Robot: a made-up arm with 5 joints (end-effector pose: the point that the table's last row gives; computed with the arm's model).
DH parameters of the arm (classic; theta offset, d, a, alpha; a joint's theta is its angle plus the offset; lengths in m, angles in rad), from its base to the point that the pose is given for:
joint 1: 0 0.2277 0 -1.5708
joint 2: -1.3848 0 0.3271 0
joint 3: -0.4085 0 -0.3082 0
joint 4: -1.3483 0 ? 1.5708
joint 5: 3.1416 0.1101 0 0
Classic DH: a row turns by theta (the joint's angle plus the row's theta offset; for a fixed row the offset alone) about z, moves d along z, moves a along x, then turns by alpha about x.
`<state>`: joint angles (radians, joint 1 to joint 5).
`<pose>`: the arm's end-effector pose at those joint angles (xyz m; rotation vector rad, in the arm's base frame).
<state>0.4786 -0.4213 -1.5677 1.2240 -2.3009</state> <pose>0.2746 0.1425 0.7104 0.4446 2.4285 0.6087</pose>
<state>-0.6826 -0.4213 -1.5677 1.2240 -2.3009</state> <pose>0.2400 -0.1951 0.7104 1.6410 1.7209 0.0755</pose>
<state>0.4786 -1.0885 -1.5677 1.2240 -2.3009</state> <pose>-0.0494 -0.0256 0.7983 0.3258 1.7800 0.9650</pose>
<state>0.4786 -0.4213 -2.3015 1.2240 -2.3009</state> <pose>0.0886 0.0460 0.9262 0.3136 1.7131 0.9931</pose>
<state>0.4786 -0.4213 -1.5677 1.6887 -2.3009</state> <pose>0.2537 0.1316 0.6504 0.5208 2.8449 0.2682</pose>
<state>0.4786 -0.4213 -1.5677 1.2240 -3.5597</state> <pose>0.2746 0.1425 0.7104 -1.0303 2.1419 0.0289</pose>
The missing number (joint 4, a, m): -0.0863
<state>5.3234 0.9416 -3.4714 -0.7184 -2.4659</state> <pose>0.1807 -0.2580 0.7534 -0.0780 -0.0732 -0.2838</pose>
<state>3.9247 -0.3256 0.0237 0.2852 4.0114</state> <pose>-0.1396 -0.1389 0.1762 3.1263 -0.1356 -0.0177</pose>
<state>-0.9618 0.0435 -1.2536 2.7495 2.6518</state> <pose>0.1558 -0.2234 0.4141 -0.4025 -1.6736 -1.1072</pose>
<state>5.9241 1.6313 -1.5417 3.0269 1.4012</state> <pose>0.2519 -0.0945 -0.0497 0.0194 -0.0234 -2.0993</pose>
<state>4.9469 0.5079 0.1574 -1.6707 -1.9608</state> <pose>0.0503 -0.2104 0.2146 2.0342 0.6567 -0.0913</pose>
